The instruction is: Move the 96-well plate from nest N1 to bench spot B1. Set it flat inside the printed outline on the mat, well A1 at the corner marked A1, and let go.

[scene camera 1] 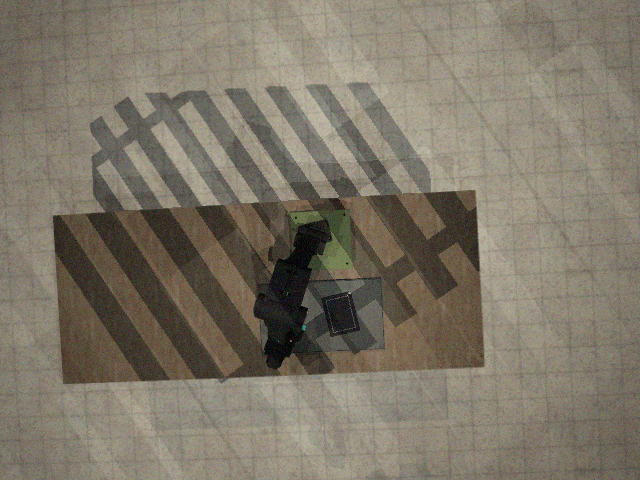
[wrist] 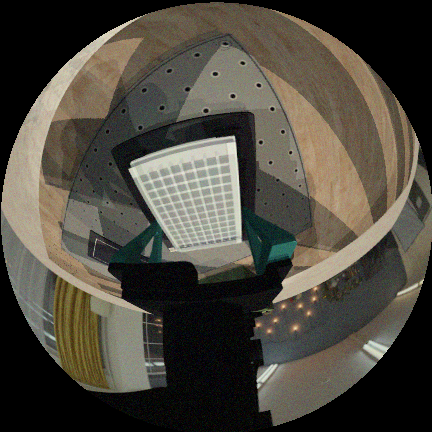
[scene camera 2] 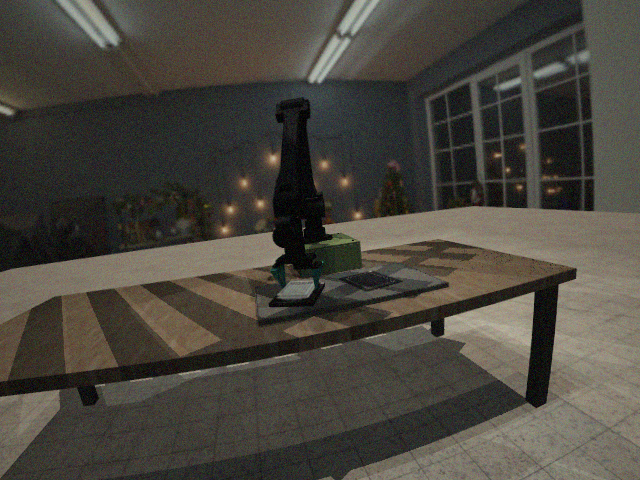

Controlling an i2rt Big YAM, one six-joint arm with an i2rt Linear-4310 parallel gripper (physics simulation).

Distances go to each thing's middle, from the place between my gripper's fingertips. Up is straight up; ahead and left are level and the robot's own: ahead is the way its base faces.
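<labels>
My hand is 20 mm short of the black nest [wrist: 240,124] and 10 mm to the left of it. Distances counted from my hand: dark outlined rectangle [scene camera 1: 339,309], 30 mm ahead, 210 mm to the left, 10 mm below; white well plate [wrist: 192,189], 10 mm above, 10 mm to the right, 20 mm ahead.
</labels>
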